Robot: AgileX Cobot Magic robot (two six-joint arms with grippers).
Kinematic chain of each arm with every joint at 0, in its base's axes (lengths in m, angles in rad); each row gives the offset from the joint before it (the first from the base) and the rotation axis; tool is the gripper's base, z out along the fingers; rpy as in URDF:
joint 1: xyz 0 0 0.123 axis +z
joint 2: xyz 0 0 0 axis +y
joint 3: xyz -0.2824 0 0.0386 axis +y
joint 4: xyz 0.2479 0 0.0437 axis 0.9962 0 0.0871
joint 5: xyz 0 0 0 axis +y
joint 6: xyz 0.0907 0 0.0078 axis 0.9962 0 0.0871
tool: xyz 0 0 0 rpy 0 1.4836 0
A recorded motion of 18 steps. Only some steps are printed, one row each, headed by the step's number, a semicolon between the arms.
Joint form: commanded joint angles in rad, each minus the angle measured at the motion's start. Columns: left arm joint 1, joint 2, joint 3, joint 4, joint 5, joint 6; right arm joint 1, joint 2, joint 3, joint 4, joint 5, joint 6.
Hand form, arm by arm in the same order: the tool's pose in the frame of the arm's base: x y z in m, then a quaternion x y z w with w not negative. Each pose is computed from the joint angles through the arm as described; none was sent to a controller.
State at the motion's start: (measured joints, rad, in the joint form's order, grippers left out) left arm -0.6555 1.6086 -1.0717 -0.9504 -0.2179 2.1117; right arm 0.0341 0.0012 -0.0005 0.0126 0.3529 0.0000
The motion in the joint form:
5: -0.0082 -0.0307 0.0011 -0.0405 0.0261 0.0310; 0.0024 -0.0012 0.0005 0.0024 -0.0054 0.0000
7: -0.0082 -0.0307 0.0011 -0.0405 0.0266 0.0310; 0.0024 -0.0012 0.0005 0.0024 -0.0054 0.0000
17: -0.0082 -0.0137 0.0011 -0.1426 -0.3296 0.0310; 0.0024 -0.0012 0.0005 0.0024 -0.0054 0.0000
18: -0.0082 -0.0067 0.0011 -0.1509 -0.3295 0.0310; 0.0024 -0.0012 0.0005 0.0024 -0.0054 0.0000
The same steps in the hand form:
5: 0.2956 -0.2129 0.2950 0.60887 0.53083 0.20673 0.55205; 0.0534 0.0024 0.1817 -0.01044 0.79282 0.01744 0.60912
7: 0.2956 -0.2129 0.2950 0.60901 0.53080 0.20654 0.55200; 0.0534 0.0024 0.1817 -0.01044 0.79282 0.01744 0.60912
17: 0.3107 -0.1897 0.3049 0.47888 0.58563 0.31804 0.57146; 0.0534 0.0024 0.1817 -0.01044 0.79282 0.01744 0.60912
18: 0.3117 -0.1902 0.3020 0.47902 0.58962 0.31611 0.56830; 0.0534 0.0024 0.1817 -0.01044 0.79282 0.01744 0.60912

